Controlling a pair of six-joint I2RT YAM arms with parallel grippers.
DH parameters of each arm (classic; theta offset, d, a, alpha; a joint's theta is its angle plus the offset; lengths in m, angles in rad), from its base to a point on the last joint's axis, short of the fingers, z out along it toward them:
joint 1: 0 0.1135 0.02 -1.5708
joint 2: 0 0 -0.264 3.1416
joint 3: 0.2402 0 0.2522 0
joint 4: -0.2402 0 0.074 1.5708
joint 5: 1.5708 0 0 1.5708
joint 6: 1.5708 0.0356 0 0
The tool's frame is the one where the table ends.
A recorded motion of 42 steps. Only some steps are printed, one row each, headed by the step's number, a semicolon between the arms.
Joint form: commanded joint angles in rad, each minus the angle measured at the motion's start. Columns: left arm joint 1, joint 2, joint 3, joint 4, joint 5, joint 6; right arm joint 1, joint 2, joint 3, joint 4, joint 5, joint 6.
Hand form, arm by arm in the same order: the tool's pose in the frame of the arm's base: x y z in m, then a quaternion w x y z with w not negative. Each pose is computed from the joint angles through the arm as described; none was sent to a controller.
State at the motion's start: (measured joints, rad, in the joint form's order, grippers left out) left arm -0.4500 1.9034 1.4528 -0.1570 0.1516 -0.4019; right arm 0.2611 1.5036 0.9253 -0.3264 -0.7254 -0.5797
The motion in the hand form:
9: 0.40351 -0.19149 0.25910 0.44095 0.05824 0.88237 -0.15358; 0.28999 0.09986 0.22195 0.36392 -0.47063 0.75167 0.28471
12: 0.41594 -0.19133 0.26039 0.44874 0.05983 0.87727 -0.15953; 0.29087 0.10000 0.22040 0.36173 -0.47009 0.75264 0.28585
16: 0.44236 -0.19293 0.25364 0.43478 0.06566 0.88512 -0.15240; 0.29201 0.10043 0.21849 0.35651 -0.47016 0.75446 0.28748
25: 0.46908 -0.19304 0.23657 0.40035 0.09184 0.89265 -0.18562; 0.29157 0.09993 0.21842 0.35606 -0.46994 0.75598 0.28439
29: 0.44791 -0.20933 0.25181 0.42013 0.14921 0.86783 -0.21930; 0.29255 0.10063 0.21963 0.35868 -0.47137 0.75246 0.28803
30: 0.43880 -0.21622 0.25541 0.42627 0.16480 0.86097 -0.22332; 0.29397 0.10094 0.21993 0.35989 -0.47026 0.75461 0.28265
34: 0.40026 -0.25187 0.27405 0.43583 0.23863 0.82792 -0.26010; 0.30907 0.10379 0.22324 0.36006 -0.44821 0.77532 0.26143
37: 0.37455 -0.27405 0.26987 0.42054 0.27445 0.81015 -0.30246; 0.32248 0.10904 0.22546 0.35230 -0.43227 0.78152 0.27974
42: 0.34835 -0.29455 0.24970 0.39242 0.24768 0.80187 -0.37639; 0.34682 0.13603 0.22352 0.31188 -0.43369 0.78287 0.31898
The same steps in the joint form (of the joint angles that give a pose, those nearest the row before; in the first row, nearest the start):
9: 0.0040 0.0050 0.0495 -0.0365 -0.1888 0.1073; -0.0080 0.0012 0.0290 -0.0141 -0.0171 -0.0124
12: 0.0174 0.0431 0.0989 -0.0264 -0.1708 0.1159; -0.0084 0.0079 0.0300 -0.0138 -0.0182 -0.0125
16: 0.0387 0.1505 0.2393 -0.0945 -0.1517 0.1388; -0.0080 0.0181 0.0350 -0.0218 -0.0190 -0.0155
25: 0.0682 0.2728 0.3770 -0.1591 -0.0292 0.1653; -0.0087 0.0158 0.0335 -0.0241 -0.0125 -0.0171
29: 0.0264 0.1978 0.2957 -0.0857 0.0380 0.2180; -0.0081 0.0181 0.0384 -0.0208 -0.0222 -0.0171
30: 0.0060 0.1713 0.2637 -0.0634 0.0400 0.2322; -0.0073 0.0214 0.0425 -0.0171 -0.0101 -0.0144
34: -0.0938 0.0885 0.1948 -0.0213 0.0881 0.2803; -0.0051 0.0669 0.1003 -0.0103 0.0536 0.0367
37: -0.1589 0.0554 0.1241 0.0323 0.1495 0.2681; -0.0018 0.1202 0.1635 -0.0220 0.0337 0.0850
42: -0.2249 0.0364 -0.0067 0.1999 0.2021 0.1030; 0.0487 0.2574 0.3231 -0.1045 -0.0072 0.1253

